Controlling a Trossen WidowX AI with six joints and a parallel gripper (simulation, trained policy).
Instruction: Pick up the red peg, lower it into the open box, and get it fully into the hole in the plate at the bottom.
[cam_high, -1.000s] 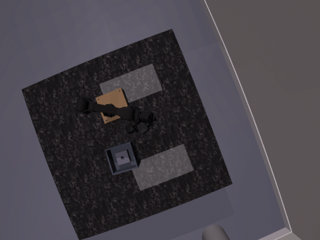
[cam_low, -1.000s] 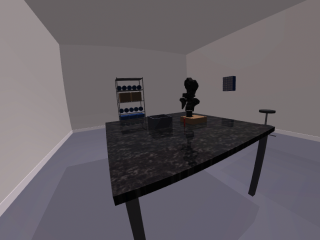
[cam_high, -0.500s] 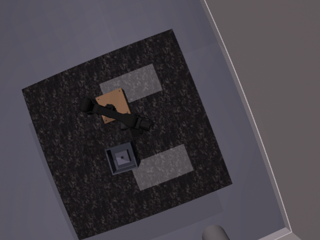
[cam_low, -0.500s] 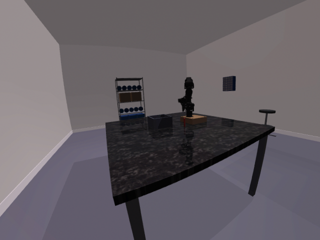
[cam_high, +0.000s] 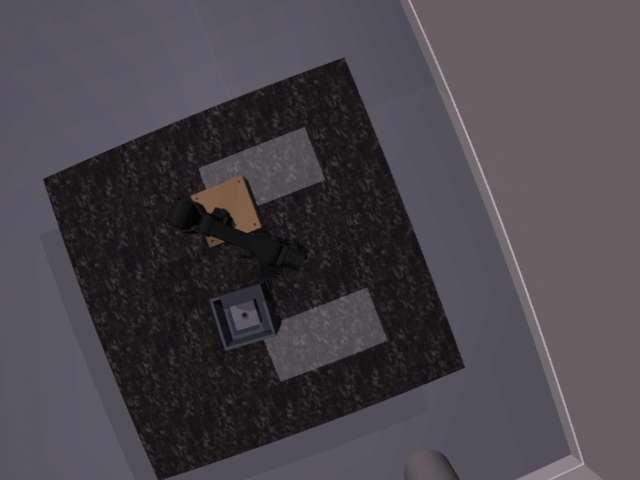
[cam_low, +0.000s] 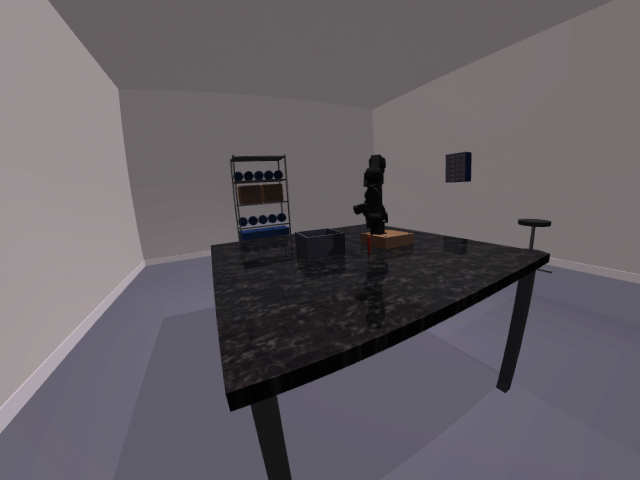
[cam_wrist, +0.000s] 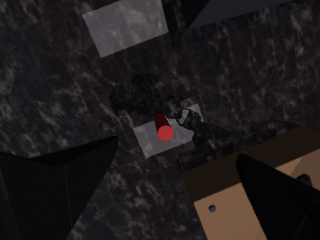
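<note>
The red peg is 1 cm ahead of my gripper tip and 6 cm below it. Round my gripper tip: grey box (15 cm ahead, 20 cm to the right, 8 cm below); then pale plate (15 cm ahead, 20 cm to the right, 6 cm below).
</note>
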